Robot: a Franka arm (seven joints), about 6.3 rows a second.
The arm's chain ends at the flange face. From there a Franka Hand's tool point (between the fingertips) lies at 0.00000 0.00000 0.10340 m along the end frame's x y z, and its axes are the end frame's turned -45 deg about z.
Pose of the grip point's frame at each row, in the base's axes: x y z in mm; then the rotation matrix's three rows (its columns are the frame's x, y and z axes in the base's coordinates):
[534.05, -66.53, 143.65], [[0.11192, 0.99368, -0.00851], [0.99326, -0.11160, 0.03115], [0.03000, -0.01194, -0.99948]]
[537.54, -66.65, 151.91], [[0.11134, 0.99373, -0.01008], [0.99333, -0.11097, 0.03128], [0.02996, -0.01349, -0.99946]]
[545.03, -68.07, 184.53], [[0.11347, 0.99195, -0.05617], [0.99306, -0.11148, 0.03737], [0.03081, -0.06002, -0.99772]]
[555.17, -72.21, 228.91], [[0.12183, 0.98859, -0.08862], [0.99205, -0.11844, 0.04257], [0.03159, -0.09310, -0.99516]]
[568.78, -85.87, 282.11], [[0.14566, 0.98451, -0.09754], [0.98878, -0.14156, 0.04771], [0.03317, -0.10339, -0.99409]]
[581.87, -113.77, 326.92], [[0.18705, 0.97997, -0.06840], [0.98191, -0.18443, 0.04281], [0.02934, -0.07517, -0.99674]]
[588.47, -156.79, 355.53], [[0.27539, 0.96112, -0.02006], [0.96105, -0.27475, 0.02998], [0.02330, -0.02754, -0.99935]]
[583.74, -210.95, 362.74], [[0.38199, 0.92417, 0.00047], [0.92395, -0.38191, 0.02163], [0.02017, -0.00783, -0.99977]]
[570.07, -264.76, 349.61], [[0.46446, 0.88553, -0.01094], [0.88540, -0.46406, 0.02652], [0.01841, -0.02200, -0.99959]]
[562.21, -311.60, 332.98], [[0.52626, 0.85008, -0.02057], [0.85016, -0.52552, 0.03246], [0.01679, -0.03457, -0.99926]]
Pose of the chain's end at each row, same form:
[534.93, -69.75, 247.00], [[0.78178, 0.62350, -0.00851], [0.62343, -0.78125, 0.03115], [0.01277, -0.02966, -0.99948]]
[538.58, -69.88, 255.25], [[0.78140, 0.62394, -0.01008], [0.62392, -0.78086, 0.03128], [0.01165, -0.03072, -0.99946]]
[550.84, -71.93, 287.69], [[0.78165, 0.62118, -0.05617], [0.62337, -0.78103, 0.03737], [-0.02065, -0.06423, -0.99772]]
[564.33, -76.61, 331.81], [[0.78519, 0.61289, -0.08862], [0.61774, -0.78524, 0.04257], [-0.04349, -0.08817, -0.99516]]
[578.87, -90.80, 384.90], [[0.79915, 0.59316, -0.09754], [0.59908, -0.79927, 0.04771], [-0.04965, -0.09656, -0.99409]]
[588.94, -118.20, 429.98], [[0.82521, 0.56068, -0.06840], [0.56390, -0.82473, 0.04281], [-0.03241, -0.07390, -0.99674]]
[590.54, -159.89, 458.86], [[0.87434, 0.48488, -0.02006], [0.48529, -0.87384, 0.02998], [-0.00300, -0.03595, -0.99935]]
[583.69, -213.19, 466.12], [[0.92359, 0.38338, 0.00047], [0.38328, -0.92338, 0.02163], [0.00873, -0.01980, -0.99977]]
[571.20, -267.50, 452.97], [[0.95459, 0.29774, -0.01094], [0.29793, -0.95421, 0.02652], [-0.00254, -0.02857, -0.99959]]
[564.34, -314.96, 436.30], [[0.97322, 0.22898, -0.02057], [0.22956, -0.97275, 0.03246], [-0.01257, -0.03632, -0.99926]]

